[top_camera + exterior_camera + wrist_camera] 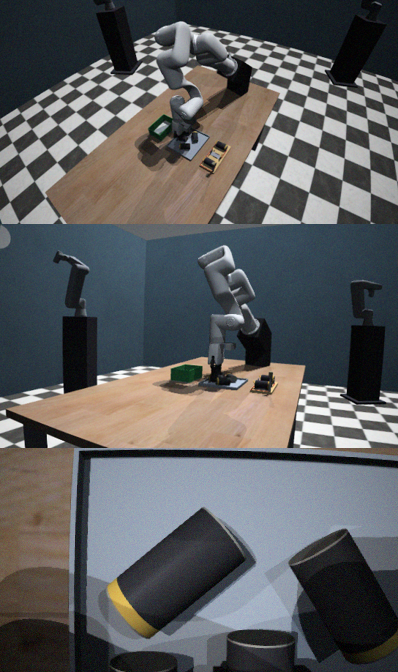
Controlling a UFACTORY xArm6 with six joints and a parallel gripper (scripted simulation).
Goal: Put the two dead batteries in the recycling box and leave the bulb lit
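Now: the grey tray 20 mm ahead of my hand, 40 mm to the left of it and 30 mm below it. The rest, counted from my hand: green recycling box (50 mm behind, 140 mm to the right, 20 mm below).
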